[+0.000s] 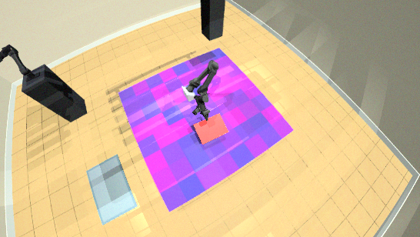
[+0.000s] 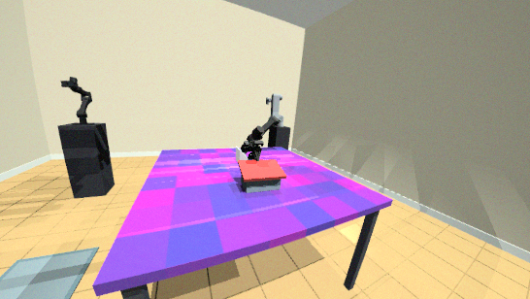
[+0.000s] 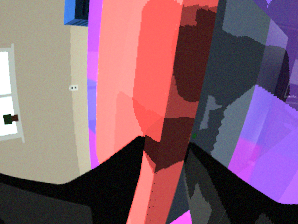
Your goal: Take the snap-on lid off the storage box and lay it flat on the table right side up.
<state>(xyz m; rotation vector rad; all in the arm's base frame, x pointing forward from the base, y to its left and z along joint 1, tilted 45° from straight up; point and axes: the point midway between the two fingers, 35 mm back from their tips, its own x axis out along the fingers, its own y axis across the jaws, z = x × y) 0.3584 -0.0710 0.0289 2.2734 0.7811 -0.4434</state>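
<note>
Now: gripper tip 80 mm short of the red lid, 10 mm to the left of it and 10 mm above it. The rest, counted from my gripper tip: grey storage box 70 mm ahead, 80 mm below.
</note>
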